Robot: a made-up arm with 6 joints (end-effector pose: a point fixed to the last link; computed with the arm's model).
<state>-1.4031 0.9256 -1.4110 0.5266 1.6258 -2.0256</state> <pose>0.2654 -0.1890 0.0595 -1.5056 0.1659 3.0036</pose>
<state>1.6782 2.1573 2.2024 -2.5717 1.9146 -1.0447</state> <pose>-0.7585 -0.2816 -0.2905 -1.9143 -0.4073 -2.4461</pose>
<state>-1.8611 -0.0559 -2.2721 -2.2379 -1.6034 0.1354</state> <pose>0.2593 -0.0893 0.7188 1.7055 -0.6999 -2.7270</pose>
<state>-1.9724 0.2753 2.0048 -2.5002 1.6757 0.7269</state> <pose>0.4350 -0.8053 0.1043 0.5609 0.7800 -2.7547</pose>
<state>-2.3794 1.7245 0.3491 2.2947 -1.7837 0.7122</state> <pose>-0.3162 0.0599 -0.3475 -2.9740 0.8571 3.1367</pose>
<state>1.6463 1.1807 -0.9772 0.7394 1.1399 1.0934</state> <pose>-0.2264 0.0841 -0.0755 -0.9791 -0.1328 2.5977</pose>
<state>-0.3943 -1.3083 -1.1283 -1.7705 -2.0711 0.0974</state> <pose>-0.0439 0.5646 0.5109 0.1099 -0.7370 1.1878</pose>
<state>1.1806 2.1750 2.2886 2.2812 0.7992 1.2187</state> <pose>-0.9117 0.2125 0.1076 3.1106 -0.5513 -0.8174</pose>
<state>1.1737 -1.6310 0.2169 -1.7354 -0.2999 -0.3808</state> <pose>-0.6169 -0.0925 0.7051 -0.0307 -0.6662 2.9242</pose>
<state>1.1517 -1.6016 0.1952 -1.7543 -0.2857 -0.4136</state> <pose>-0.5962 -0.0750 0.7218 0.0065 -0.6740 2.8984</pose>
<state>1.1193 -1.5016 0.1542 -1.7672 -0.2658 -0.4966</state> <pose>-0.5493 -0.0151 0.7630 0.1247 -0.6667 2.8077</pose>
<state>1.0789 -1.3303 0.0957 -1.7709 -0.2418 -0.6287</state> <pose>-0.4687 0.0904 0.8133 0.3172 -0.6307 2.6644</pose>
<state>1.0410 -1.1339 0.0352 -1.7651 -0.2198 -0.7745</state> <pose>-0.3703 0.2121 0.8415 0.5225 -0.5655 2.5269</pose>
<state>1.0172 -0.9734 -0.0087 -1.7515 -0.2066 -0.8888</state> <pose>-0.2900 0.3100 0.8410 0.6779 -0.4945 2.4402</pose>
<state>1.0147 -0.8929 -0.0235 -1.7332 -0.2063 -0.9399</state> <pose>-0.2585 0.3610 0.8315 0.7506 -0.4441 2.4110</pose>
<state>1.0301 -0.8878 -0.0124 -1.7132 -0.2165 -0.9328</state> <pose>-0.2735 0.3702 0.8276 0.7514 -0.4200 2.4194</pose>
